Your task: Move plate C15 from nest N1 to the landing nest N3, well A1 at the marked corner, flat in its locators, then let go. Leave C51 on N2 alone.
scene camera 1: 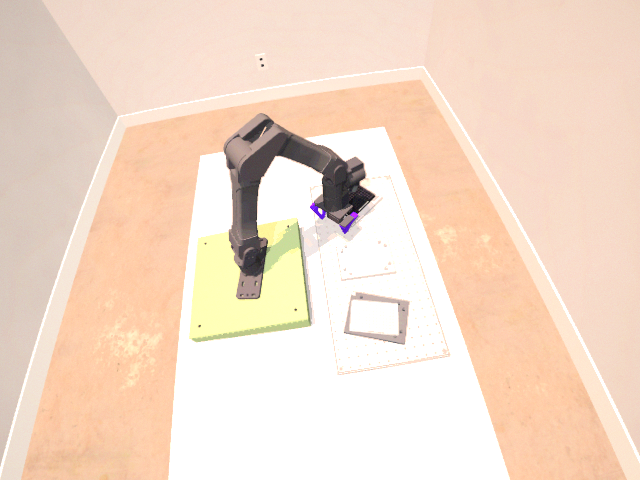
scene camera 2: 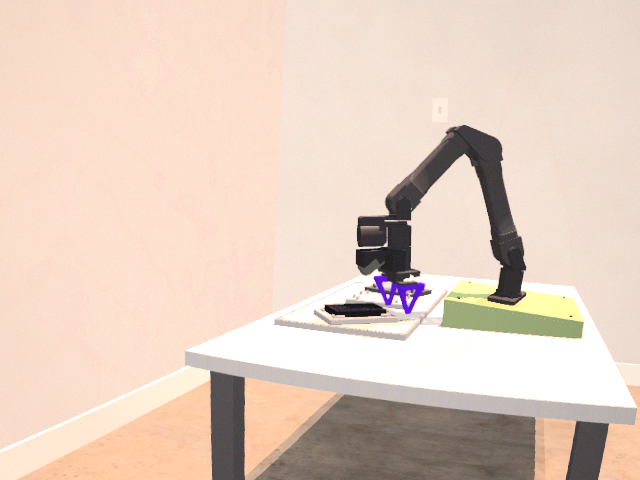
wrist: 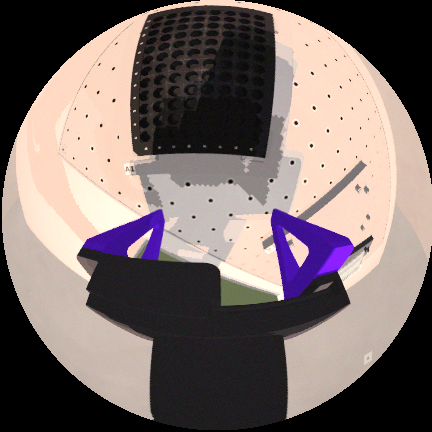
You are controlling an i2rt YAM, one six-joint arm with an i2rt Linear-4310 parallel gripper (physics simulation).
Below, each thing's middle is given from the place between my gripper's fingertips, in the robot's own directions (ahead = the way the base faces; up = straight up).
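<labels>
Black well plate (scene camera 2: 356, 309): 70 mm ahead of my hand, 100 mm to the left of it, 10 mm above it. Grey-framed white plate (scene camera 1: 366, 316): 110 mm ahead of my hand, 310 mm to the right of it, 10 mm above it.
</labels>
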